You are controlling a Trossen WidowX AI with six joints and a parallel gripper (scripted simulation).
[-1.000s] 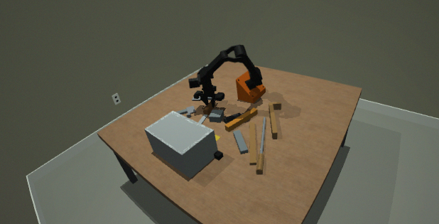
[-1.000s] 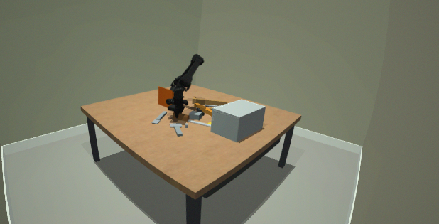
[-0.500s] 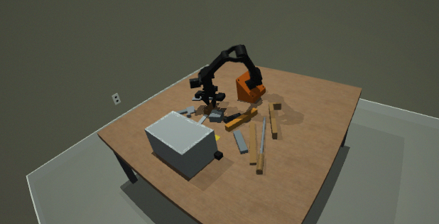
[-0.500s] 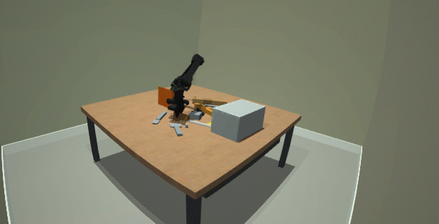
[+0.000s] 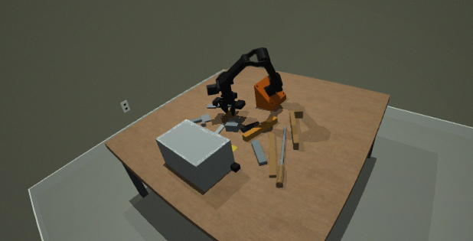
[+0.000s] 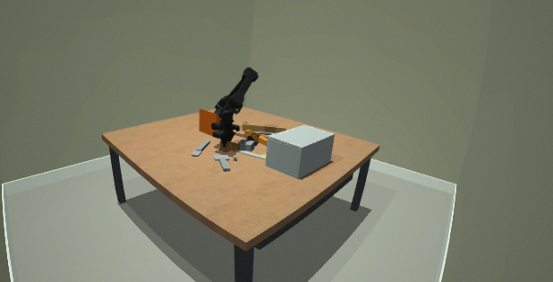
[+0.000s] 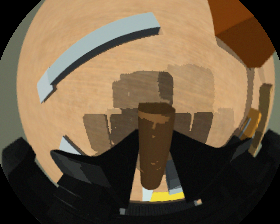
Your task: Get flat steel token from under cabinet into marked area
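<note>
My gripper tip is now 9 cm to the right of the grey block, 6 cm short of it and 1 cm below it. Also, from my gripper tip: wooden stick: 39 cm to the left, 9 cm ahead; orange bar: 23 cm to the left, 1 cm above; grey t-piece: 14 cm ahead, 13 cm to the right.
</note>
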